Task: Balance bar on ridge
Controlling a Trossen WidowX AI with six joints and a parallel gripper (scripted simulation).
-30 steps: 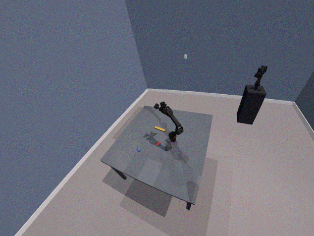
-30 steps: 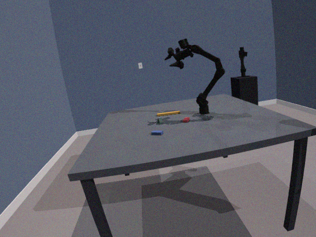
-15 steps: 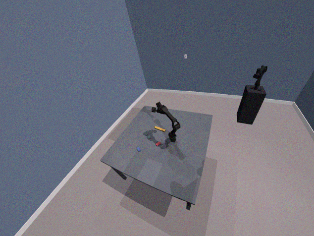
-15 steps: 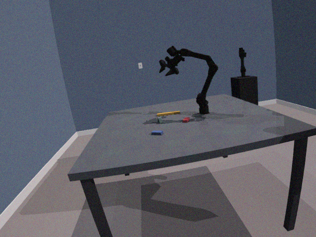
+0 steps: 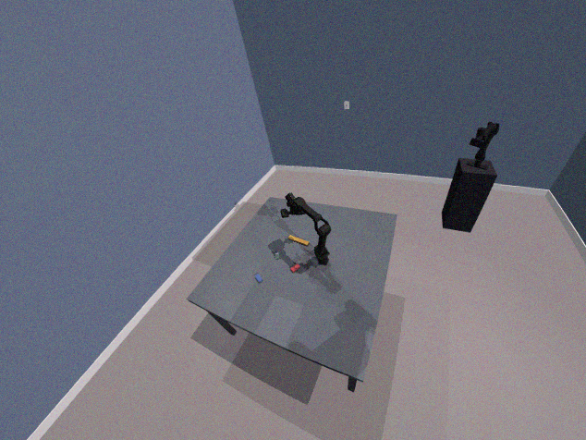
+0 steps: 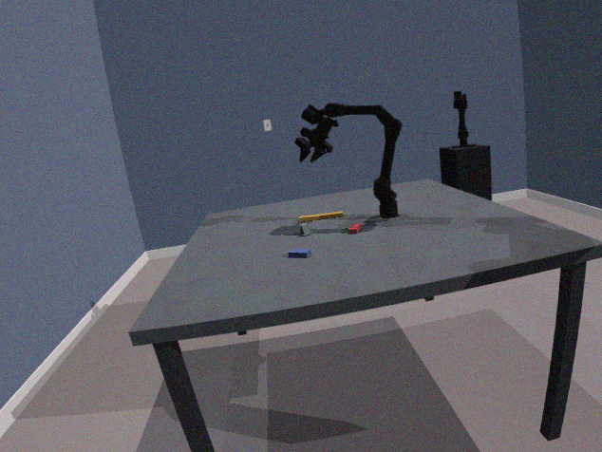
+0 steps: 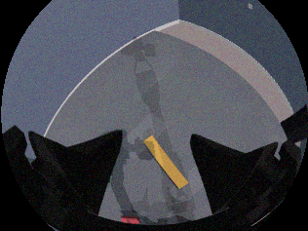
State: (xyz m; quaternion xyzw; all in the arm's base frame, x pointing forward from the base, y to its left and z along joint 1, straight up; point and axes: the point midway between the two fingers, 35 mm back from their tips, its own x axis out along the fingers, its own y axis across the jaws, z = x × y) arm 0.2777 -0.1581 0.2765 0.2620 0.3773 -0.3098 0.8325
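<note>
The yellow bar is 240 mm below my gripper tip, 30 mm to the left of it and 30 mm behind it. Round my gripper tip: red block 290 mm to the left, 240 mm below, 120 mm behind; blue block 460 mm to the left, 240 mm below, 100 mm ahead.
</note>
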